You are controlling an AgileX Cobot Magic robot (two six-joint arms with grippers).
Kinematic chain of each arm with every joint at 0, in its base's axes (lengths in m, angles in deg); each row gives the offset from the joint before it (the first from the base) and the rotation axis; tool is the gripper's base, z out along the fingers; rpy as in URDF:
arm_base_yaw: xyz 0 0 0.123 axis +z
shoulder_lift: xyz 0 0 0 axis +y
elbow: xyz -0.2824 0 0.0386 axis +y
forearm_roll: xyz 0.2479 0 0.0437 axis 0.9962 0 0.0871
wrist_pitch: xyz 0 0 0 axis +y
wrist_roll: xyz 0.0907 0 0.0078 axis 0.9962 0 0.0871
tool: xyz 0 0 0 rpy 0 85 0
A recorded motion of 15 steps. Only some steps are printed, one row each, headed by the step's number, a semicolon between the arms.
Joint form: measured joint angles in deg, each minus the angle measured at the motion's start. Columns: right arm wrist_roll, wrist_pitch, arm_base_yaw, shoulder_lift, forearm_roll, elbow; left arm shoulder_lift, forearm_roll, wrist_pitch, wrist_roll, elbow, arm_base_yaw.
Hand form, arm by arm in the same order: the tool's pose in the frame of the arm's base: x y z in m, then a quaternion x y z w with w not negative. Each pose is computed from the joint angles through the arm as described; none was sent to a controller.
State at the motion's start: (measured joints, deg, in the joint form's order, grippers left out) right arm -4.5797 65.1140 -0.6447 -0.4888 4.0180 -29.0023; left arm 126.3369 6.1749 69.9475 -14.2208 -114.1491 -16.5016
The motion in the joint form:
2: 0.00 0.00 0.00 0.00 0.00 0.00; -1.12 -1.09 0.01 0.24 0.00 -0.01
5: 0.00 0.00 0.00 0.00 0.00 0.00; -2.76 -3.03 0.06 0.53 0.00 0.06
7: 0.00 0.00 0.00 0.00 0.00 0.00; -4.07 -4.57 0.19 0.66 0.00 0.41
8: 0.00 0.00 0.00 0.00 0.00 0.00; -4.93 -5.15 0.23 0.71 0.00 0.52
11: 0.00 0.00 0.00 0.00 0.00 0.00; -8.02 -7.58 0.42 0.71 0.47 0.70
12: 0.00 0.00 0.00 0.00 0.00 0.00; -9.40 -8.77 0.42 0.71 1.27 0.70
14: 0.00 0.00 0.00 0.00 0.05 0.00; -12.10 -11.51 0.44 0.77 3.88 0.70
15: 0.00 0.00 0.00 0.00 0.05 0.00; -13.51 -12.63 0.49 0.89 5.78 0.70
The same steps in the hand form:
2: -0.0102 0.0059 0.2729 -0.03274 0.86758 0.01234 0.49606; 0.4508 -0.1257 0.2387 0.03192 0.99113 0.00974 0.12862
5: -0.0102 0.0059 0.2729 -0.03274 0.86758 0.01234 0.49606; 0.4467 -0.1269 0.2518 0.02958 0.98999 -0.00928 0.13768
7: -0.0102 0.0059 0.2729 -0.03274 0.86758 0.01234 0.49606; 0.4437 -0.1255 0.2623 0.02464 0.98894 -0.02398 0.14426
8: -0.0102 0.0059 0.2729 -0.03274 0.86758 0.01234 0.49606; 0.4416 -0.1249 0.2691 0.02302 0.98797 -0.03037 0.14988
11: -0.0102 0.0059 0.2729 -0.03274 0.86758 0.01234 0.49606; 0.4320 -0.1244 0.2912 0.01763 0.98459 -0.05561 0.16488
12: -0.0102 0.0059 0.2729 -0.03274 0.86758 0.01234 0.49606; 0.4267 -0.1248 0.2981 0.01598 0.98355 -0.06678 0.16708
14: -0.0102 0.0060 0.2729 -0.03278 0.86757 0.01277 0.49607; 0.4149 -0.1257 0.3062 0.01264 0.98270 -0.08963 0.16159
15: -0.0102 0.0060 0.2729 -0.03278 0.86757 0.01277 0.49607; 0.4081 -0.1255 0.3076 0.01189 0.98306 -0.09757 0.15471

